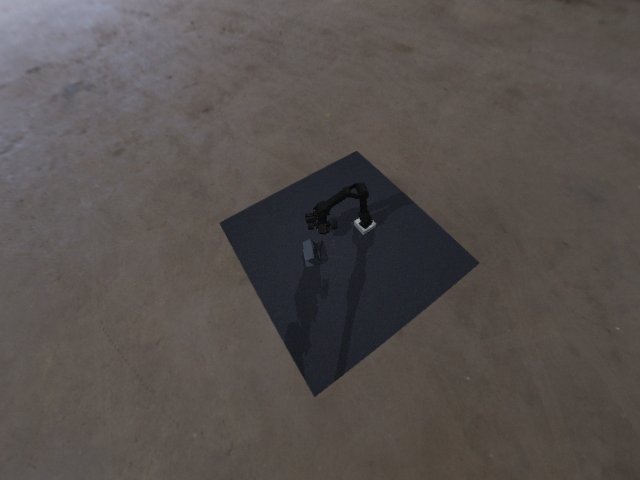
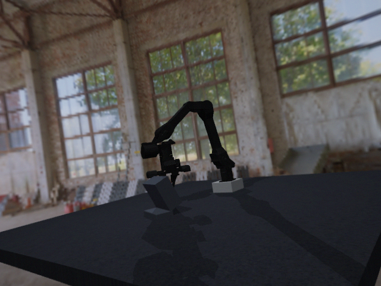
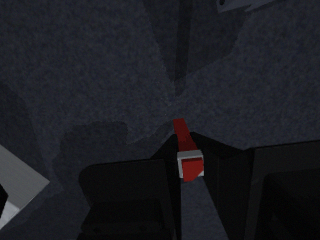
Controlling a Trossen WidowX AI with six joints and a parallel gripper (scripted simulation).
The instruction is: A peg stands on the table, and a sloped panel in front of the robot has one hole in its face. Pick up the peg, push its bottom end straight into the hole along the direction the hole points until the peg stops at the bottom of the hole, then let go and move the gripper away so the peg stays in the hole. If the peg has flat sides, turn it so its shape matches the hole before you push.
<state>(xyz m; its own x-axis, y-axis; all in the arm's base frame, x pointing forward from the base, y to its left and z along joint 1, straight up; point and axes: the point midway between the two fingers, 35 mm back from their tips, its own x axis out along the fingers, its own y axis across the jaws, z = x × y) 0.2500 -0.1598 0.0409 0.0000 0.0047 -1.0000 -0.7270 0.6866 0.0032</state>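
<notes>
Now: the sloped panel 17 cm ahead of my gripper tip, 7 cm to the left of it and 2 cm above it. Round my gripper tip: red peg: 2 cm above.
</notes>
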